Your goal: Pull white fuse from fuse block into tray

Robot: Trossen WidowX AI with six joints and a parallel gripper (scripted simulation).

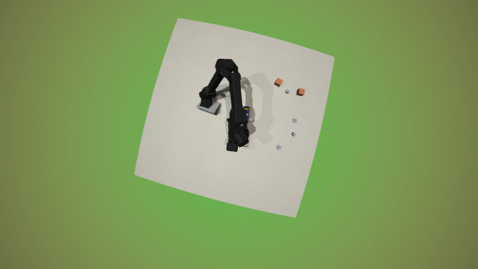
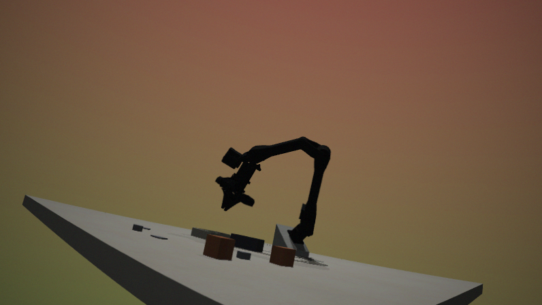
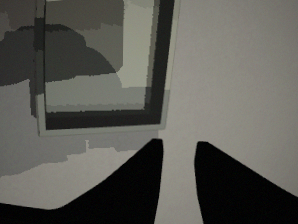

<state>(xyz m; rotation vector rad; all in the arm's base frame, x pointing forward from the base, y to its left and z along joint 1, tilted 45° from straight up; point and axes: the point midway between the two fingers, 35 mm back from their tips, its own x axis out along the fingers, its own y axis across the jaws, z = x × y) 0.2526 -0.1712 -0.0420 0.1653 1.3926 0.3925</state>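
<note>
The white fuse is 2 cm ahead of my gripper tip, 19 cm to the left of it and 9 cm below it. Round my gripper tip: pale tray (3 cm ahead, 1 cm to the left, 12 cm below); then purple fuse (2 cm ahead, 17 cm to the left, 9 cm below); then green fuse (3 cm ahead, 16 cm to the left, 9 cm below).
</note>
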